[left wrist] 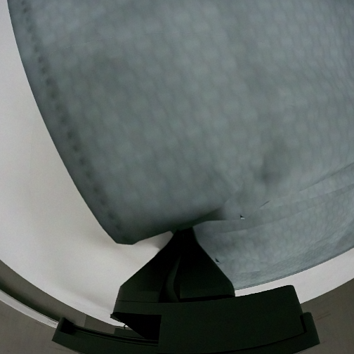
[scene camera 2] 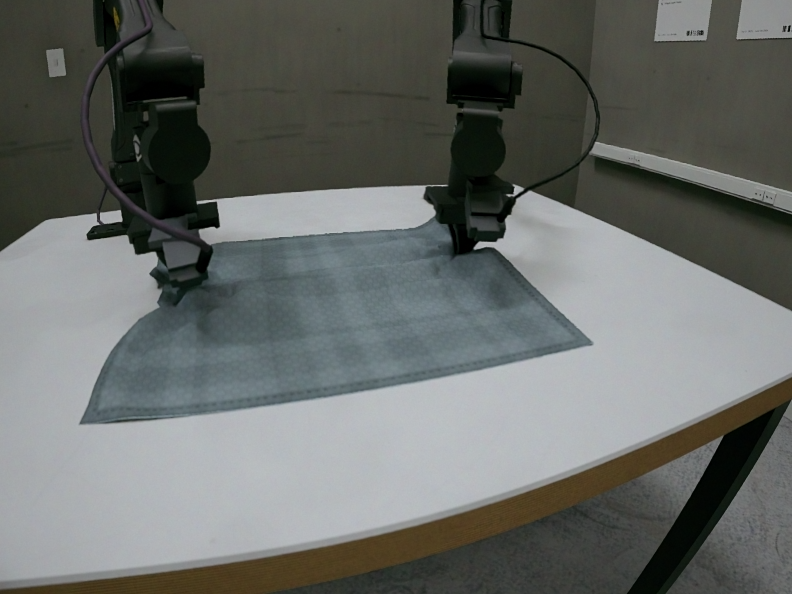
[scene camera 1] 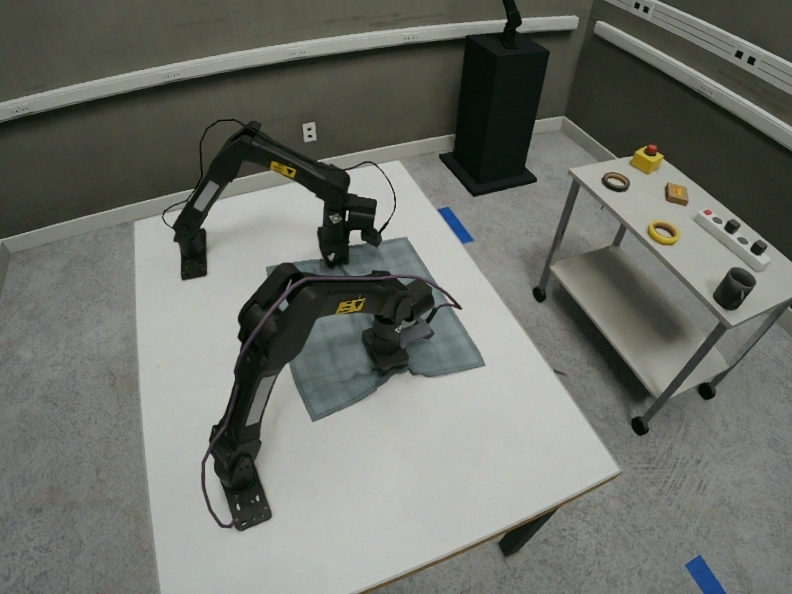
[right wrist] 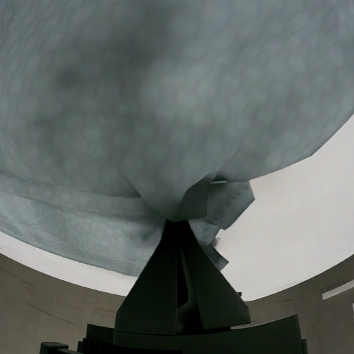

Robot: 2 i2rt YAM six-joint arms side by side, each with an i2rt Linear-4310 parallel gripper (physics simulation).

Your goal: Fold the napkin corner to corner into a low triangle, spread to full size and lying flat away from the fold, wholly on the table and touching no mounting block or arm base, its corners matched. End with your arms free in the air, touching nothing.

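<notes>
The blue-grey checked napkin [scene camera 1: 332,377] [scene camera 2: 332,326] [left wrist: 175,100] [right wrist: 150,90] lies mostly flat and unfolded on the white table, its side edges drawn inward at the two grippers. My left gripper [scene camera 1: 335,262] [scene camera 2: 461,250] [left wrist: 187,228] is shut on the napkin near one side edge, low at the table; cloth puckers at its fingertips. My right gripper [scene camera 1: 388,369] [scene camera 2: 172,295] [right wrist: 174,212] is shut on the napkin near the opposite side edge. Cloth is bunched there in crumpled flaps, which partly hide the fingertips in scene camera 2.
The white table [scene camera 1: 447,447] [scene camera 2: 383,473] carries both arm bases, the left [scene camera 1: 193,263] and the right [scene camera 1: 248,505], apart from the napkin. A wheeled cart [scene camera 1: 665,300] with tape rolls and a mug stands beside the table. A black pedestal [scene camera 1: 495,115] stands behind.
</notes>
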